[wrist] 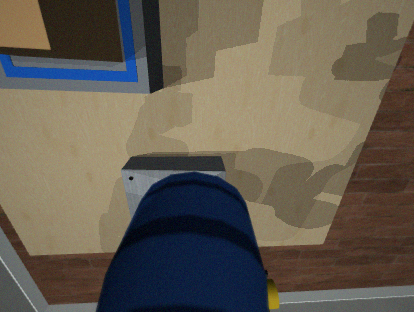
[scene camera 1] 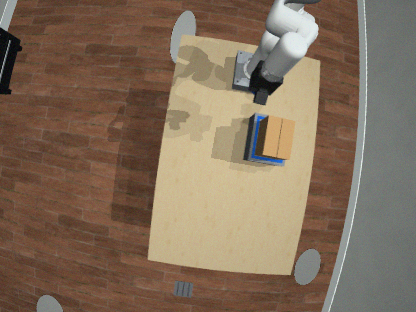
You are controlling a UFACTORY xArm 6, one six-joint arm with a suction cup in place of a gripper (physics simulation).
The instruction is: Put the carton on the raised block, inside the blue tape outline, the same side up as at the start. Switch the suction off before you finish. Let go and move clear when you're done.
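Frame: origin at the arm's base, x ahead, y left, z up, level; metres.
Seen in the pictures: end effector, tool point: [wrist: 193, 217]; arm's base, origin of the base link: [scene camera 1: 253, 70].
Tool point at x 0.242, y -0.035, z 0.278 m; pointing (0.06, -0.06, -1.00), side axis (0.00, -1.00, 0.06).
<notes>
Pixels of each thing's middle, then the offset from my tool point to it. Level surfaces: height alone.
- tan carton, body centre: [scene camera 1: 274, 138] dz -0.163, dx +0.145, dy +0.162 m
- raised block, body centre: [scene camera 1: 266, 140] dz -0.287, dx +0.140, dy +0.166 m
- wooden table, its level: dz -0.348 m
The tan carton [scene camera 1: 272, 137] [wrist: 20, 25] rests on the raised block [scene camera 1: 249, 142] [wrist: 142, 70], its seamed top facing up. The blue tape outline [scene camera 1: 257, 131] [wrist: 75, 74] shows along two sides of the carton; the carton hides the rest in the scene view. The visible part of the carton's base looks to be within the tape. My suction gripper [scene camera 1: 260, 98] [wrist: 194, 179] is off to the side of the carton, near the robot base, apart from the carton and with nothing on its cup.
The robot base plate [scene camera 1: 242, 82] [wrist: 175, 163] is on the wooden table [scene camera 1: 225, 215] [wrist: 60, 130], close to my gripper. Arm shadows fall across the table. A black object [scene camera 1: 7, 60] stands on the floor at the far left, and a grey grille [scene camera 1: 183, 289] lies below the table's edge.
</notes>
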